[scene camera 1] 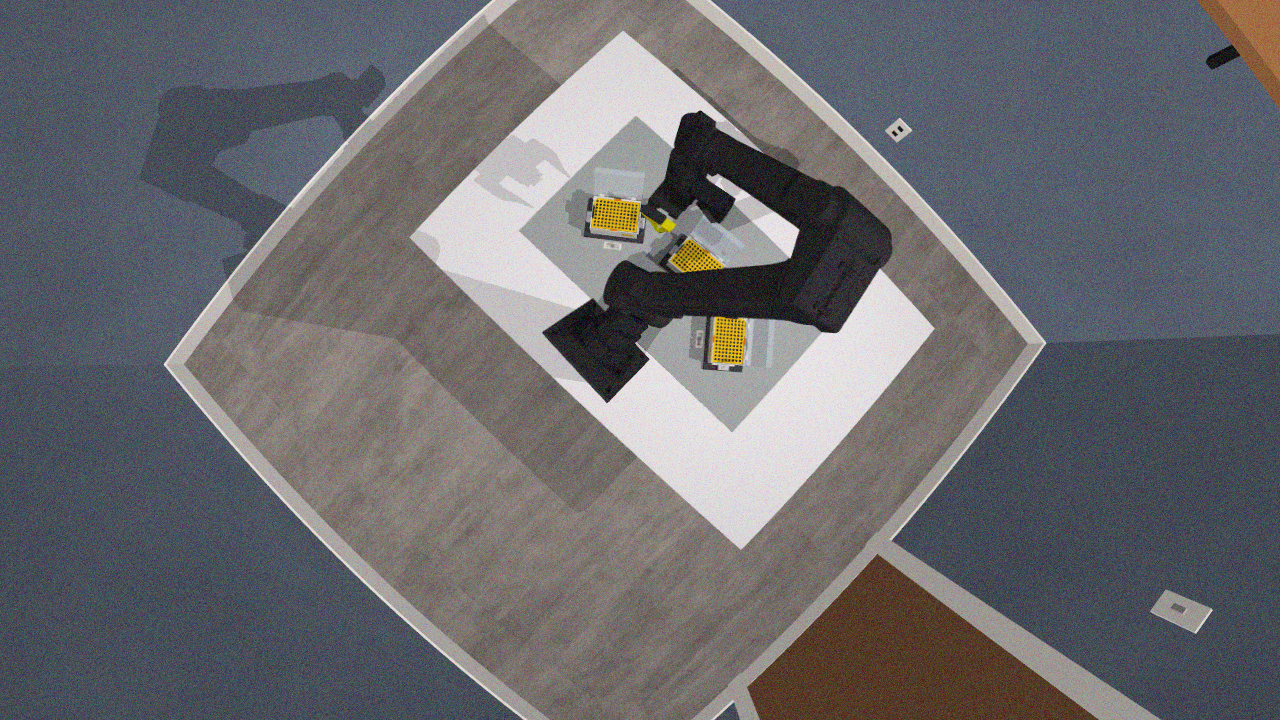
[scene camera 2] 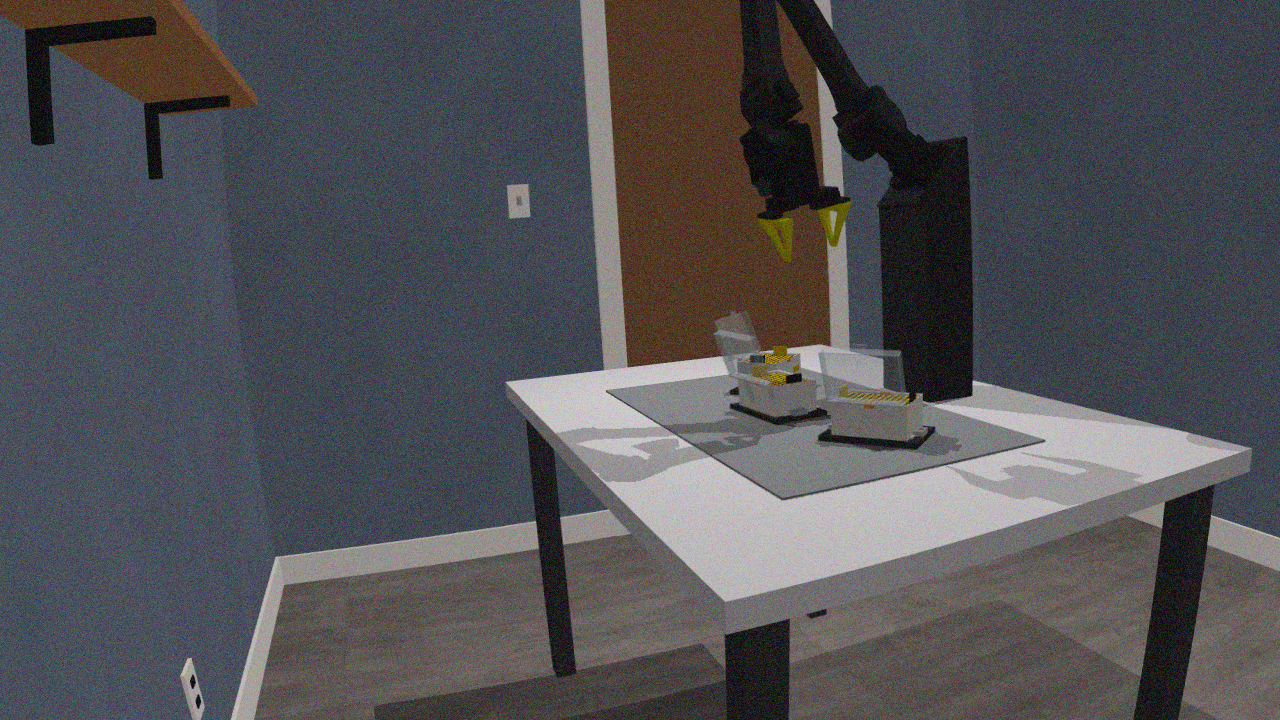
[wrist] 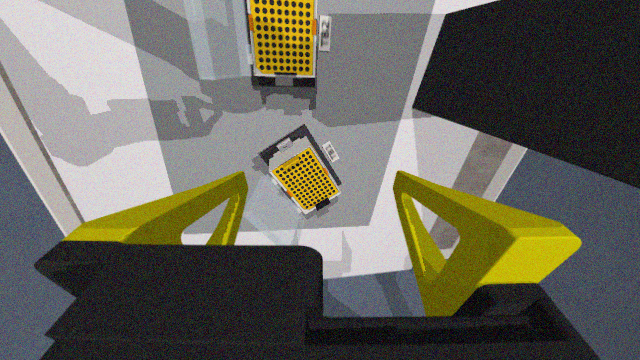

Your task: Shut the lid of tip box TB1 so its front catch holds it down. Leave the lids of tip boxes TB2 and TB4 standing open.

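Pixels of known places: gripper, between the fingertips: (scene camera 1: 670,214) (scene camera 2: 811,253) (wrist: 320,179); arm's base, origin of its link: (scene camera 1: 598,348) (scene camera 2: 921,168).
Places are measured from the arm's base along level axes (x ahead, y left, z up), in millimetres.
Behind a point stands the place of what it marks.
TB1 (scene camera 1: 695,257) (scene camera 2: 776,399) (wrist: 306,179) is the angled white tip box with a yellow rack. Its clear lid (scene camera 1: 716,237) (wrist: 272,210) stands open. My gripper (scene camera 2: 810,252) {y 61, x 310, z -143 mm} (wrist: 320,179) {y 61, x 310, z -143 mm} is open and empty, high above the boxes, with TB1 between its fingertips in the wrist view. TB2 (scene camera 1: 727,340) (wrist: 283,40) has its clear lid (scene camera 1: 761,342) (wrist: 217,40) open. TB4 (scene camera 1: 615,216) (scene camera 2: 877,417) has its clear lid (scene camera 1: 618,182) {y 230, x 348, z -319 mm} (scene camera 2: 861,368) {y 237, x 355, z -298 mm} open and does not show in the wrist view. The arm hides part of TB1 in scene camera 1; lids overlap in scene camera 2.
The boxes stand on a grey mat (scene camera 1: 733,402) {y -346, x 101, z -418 mm} (scene camera 2: 787,479) {y 280, x 515, z -418 mm} on the white table (scene camera 1: 742,501) {y -535, x -93, z -421 mm} (scene camera 2: 716,555) {y 436, x 708, z -421 mm}. The black arm pedestal (scene camera 1: 595,349) {y 1, x -4, z 50 mm} (scene camera 2: 926,286) {y 67, x 62, z -212 mm} stands at the table's edge. A wooden shelf (scene camera 2: 152,62) is on the wall, away from the boxes.
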